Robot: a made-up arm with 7 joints. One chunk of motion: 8 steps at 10 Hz.
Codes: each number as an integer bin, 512 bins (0 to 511) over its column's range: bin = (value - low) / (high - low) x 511, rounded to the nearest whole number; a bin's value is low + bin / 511 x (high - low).
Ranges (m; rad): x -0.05..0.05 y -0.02..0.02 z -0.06..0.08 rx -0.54..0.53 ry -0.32..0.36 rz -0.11..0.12
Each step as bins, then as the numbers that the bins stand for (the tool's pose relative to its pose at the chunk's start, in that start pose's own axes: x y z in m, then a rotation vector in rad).
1 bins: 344 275 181 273 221 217
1 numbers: 0.0173 0.0015 -0.0104 0.0316 -0.0259 -0.0123
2 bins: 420 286 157 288 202 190
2 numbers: 0.0322 0.0024 -0.0170 0.0631 -0.0512 -0.0245
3 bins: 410 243 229 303 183 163
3 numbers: 0.0302 -0.0010 0.0027 0.0945 -0.0765 -0.0366
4 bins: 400 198 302 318 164 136
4 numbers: 0.0283 -0.0045 0.0227 0.1259 -0.1018 -0.0488
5 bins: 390 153 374 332 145 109
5 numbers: 0.0263 -0.0080 0.0425 0.1552 -0.1270 -0.0609
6 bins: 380 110 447 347 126 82
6 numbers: 0.0244 -0.0114 0.0625 0.1866 -0.1523 -0.0731
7 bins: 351 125 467 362 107 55
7 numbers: 0.0187 -0.0102 0.0679 0.2180 -0.1776 -0.0852
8 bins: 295 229 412 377 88 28
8 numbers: 0.0077 -0.0021 0.0529 0.2494 -0.2029 -0.0974
